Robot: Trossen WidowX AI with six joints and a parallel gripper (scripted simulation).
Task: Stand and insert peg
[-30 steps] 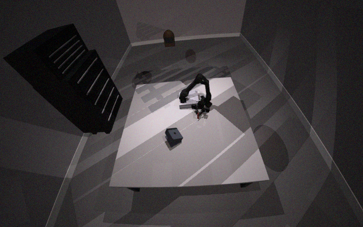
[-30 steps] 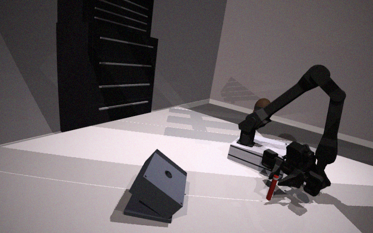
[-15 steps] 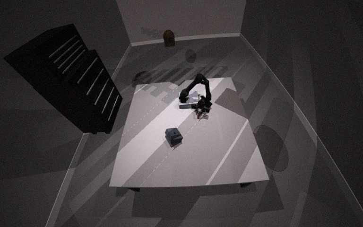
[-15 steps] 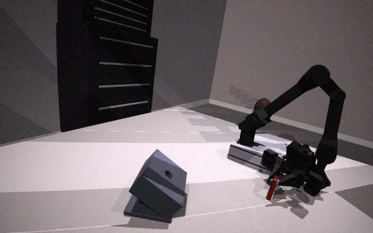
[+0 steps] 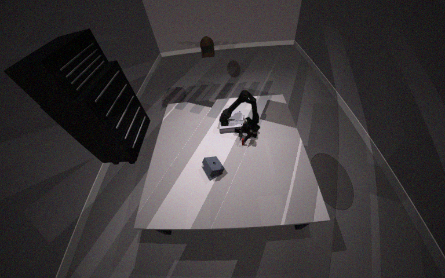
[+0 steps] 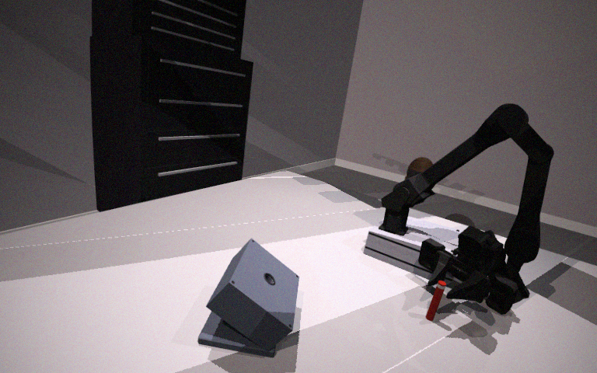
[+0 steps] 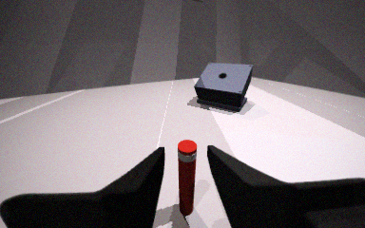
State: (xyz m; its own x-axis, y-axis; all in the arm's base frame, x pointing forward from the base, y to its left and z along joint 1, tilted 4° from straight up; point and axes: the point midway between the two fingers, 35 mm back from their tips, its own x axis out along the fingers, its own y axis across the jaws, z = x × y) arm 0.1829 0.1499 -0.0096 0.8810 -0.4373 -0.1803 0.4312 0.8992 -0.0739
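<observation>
Right now my gripper tip is 10 mm past the red peg and 10 mm above it. From my gripper tip the other things lie so: grey sloped panel: 210 mm ahead, 240 mm to the right.
</observation>
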